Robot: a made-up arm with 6 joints. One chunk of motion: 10 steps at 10 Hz.
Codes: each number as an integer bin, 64 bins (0 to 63) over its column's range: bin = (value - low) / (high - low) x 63, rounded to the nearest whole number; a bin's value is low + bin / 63 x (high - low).
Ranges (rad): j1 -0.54..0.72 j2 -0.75..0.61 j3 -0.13..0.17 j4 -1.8..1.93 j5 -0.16..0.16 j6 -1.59..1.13
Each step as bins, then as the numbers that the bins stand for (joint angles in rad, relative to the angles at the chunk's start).
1 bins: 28 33 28 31 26 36
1 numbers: 0.0200 -0.0376 0.0033 0.0354 -0.0279 -0.0357
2 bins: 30 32 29 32 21 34
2 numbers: 0.0600 -0.0592 0.0081 0.0946 -0.0533 -0.1221
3 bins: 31 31 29 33 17 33
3 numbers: 0.0800 -0.0808 0.0081 0.1538 -0.0737 -0.1652
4 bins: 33 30 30 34 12 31
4 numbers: 0.1200 -0.1024 0.0129 0.2130 -0.0990 -0.2516
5 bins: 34 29 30 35 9 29
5 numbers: 0.1400 -0.1240 0.0129 0.2722 -0.1143 -0.3379
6 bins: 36 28 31 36 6 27
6 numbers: 0.1800 -0.1456 0.0176 0.3314 -0.1295 -0.4243
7 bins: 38 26 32 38 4 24
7 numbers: 0.2200 -0.1887 0.0224 0.4498 -0.1397 -0.5538
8 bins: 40 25 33 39 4 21
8 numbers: 0.2600 -0.2103 0.0271 0.5090 -0.1397 -0.6833
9 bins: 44 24 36 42 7 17
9 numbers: 0.3400 -0.2319 0.0414 0.6867 -0.1244 -0.8560
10 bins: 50 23 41 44 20 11
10 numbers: 0.4600 -0.2535 0.0652 0.8051 -0.0584 -1.1151
